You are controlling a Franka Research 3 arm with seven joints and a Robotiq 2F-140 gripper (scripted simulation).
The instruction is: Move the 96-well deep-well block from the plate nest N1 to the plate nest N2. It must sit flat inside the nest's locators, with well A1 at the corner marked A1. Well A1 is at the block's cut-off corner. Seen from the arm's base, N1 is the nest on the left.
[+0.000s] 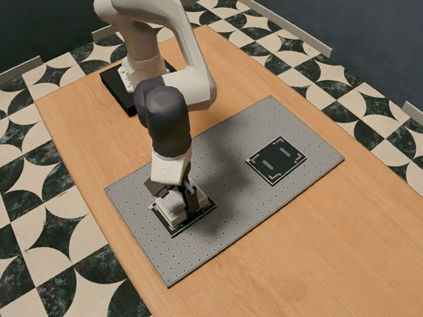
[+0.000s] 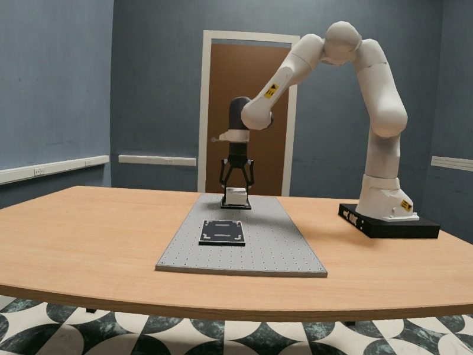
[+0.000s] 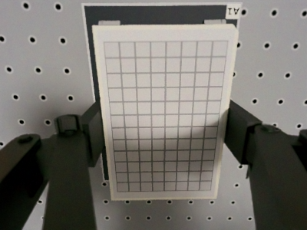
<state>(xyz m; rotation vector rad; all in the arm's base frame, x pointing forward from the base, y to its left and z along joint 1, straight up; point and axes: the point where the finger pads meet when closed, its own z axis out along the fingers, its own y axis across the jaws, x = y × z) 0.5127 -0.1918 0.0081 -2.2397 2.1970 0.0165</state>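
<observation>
The white 96-well deep-well block is 1 cm below my hand. The rest, counted from my hand: black plate nest N2 (4 cm below).
</observation>
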